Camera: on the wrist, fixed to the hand. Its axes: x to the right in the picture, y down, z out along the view.
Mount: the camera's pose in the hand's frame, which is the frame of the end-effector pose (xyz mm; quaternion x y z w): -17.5 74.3 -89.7 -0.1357 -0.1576 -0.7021 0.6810
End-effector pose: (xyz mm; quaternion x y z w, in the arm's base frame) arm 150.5 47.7 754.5 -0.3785 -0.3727 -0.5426 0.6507
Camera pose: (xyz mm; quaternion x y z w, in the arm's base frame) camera 228.3 -16.1 693.2 0.1699 0.5485 0.8173 0.0479
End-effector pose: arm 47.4 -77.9 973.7 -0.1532 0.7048 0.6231 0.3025
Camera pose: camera -4.3 -154.7 1046.5 -0.5420 0.2402 0.3317 0.7338
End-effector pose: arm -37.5 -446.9 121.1 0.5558 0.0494 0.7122 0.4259
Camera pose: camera -152.9 -469.3 114.5 0.3983 0.2601 0.1051 0.8733
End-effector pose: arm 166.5 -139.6 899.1 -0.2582 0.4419 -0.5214 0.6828
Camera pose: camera 123.0 -89.4 801.8 -0.6609 0.0828 -0.7338 0.1335
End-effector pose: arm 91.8 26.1 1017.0 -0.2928 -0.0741 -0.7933 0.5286
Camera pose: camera 127.4 -30.3 919.9 0.3441 0.2317 0.8753 0.2484
